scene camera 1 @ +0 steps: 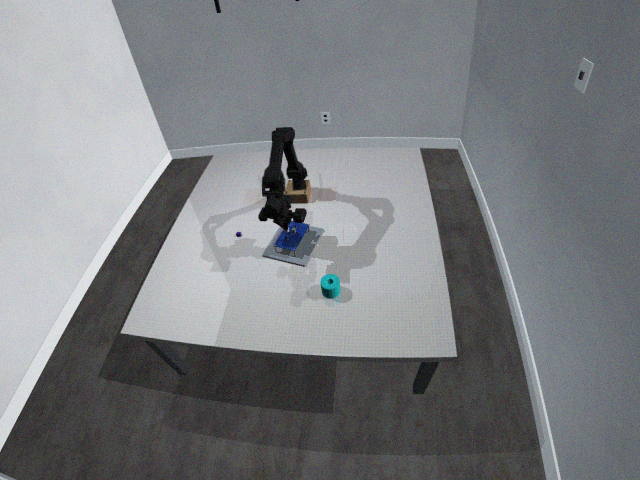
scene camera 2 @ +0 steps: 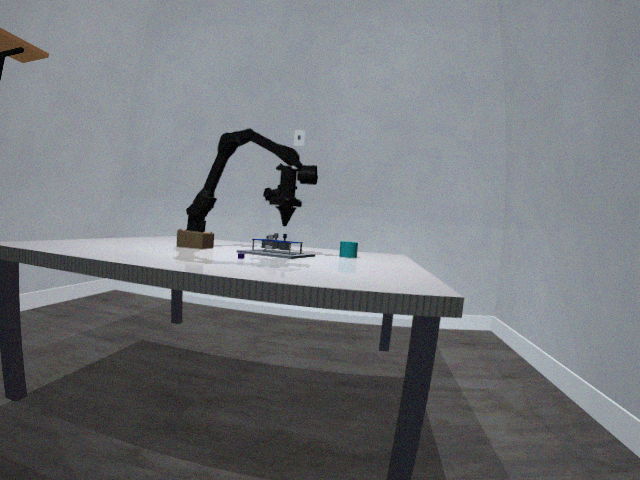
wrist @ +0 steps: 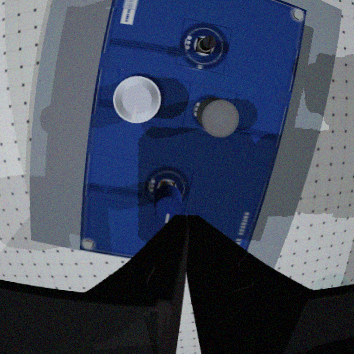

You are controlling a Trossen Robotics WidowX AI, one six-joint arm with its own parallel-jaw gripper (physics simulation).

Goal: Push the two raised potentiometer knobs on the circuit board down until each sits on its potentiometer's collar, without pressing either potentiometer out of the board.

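Pixels of known places: gripper, fingertip midpoint: (scene camera 1: 286,229) (scene camera 2: 284,226) (wrist: 185,226); arm's base, origin of the base link: (scene camera 1: 299,185) (scene camera 2: 195,231).
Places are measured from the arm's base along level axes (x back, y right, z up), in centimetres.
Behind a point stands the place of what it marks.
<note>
The blue circuit board (scene camera 1: 289,242) @(z -1.2, x -37.0, y 5.8 cm) (scene camera 2: 295,241) @(z -1.2, x -39.3, y 7.6 cm) (wrist: 210,165) @(z -1.2, x -34.9, y 4.1 cm) stands on thin legs above a grey plate (scene camera 1: 308,258) @(z -5.6, x -43.2, y -1.2 cm) (scene camera 2: 307,255) @(z -5.6, x -43.9, y 6.1 cm) (wrist: 57,150) @(z -5.3, x -32.3, y 13.3 cm). In the wrist view a white round knob (wrist: 137,99) @(z 1.0, x -30.5, y 6.6 cm) is at the board's left, and a grey round knob (wrist: 220,118) @(z 1.5, x -32.1, y 3.5 cm) is right of it. Their height above the collars cannot be told. A bare shaft (wrist: 206,43) @(z 0.4, x -28.8, y 3.0 cm) stands in a ring above them; a dark blue post (wrist: 169,198) @(z 1.6, x -34.9, y 6.4 cm) rises from a lower ring. My gripper (scene camera 1: 286,228) @(z 4.3, x -34.9, y 6.0 cm) (scene camera 2: 284,225) @(z 4.3, x -34.9, y 6.0 cm) (wrist: 185,226) @(z 4.3, x -34.9, y 6.0 cm) is shut and empty, pointing down a little above the board, its tips near the blue post in the wrist view.
A teal cylinder (scene camera 1: 330,288) @(z -0.2, x -63.8, y -8.6 cm) (scene camera 2: 348,249) @(z -3.0, x -60.1, y -5.3 cm) stands on the table (scene camera 1: 382,320) @(z -6.2, x -76.7, y -25.4 cm) (scene camera 2: 361,271) @(z -6.1, x -57.4, y 43.1 cm), in front of the plate in scene camera 1. A small purple block (scene camera 1: 238,234) @(z -4.9, x -23.8, y 30.1 cm) (scene camera 2: 240,255) @(z -5.2, x -23.1, y 31.1 cm) lies left of the plate. The arm's base sits on a wooden block (scene camera 1: 305,195) @(z -1.2, x -7.1, y -2.5 cm) (scene camera 2: 193,239) @(z -2.9, x -1.4, y 7.0 cm) behind the board.
</note>
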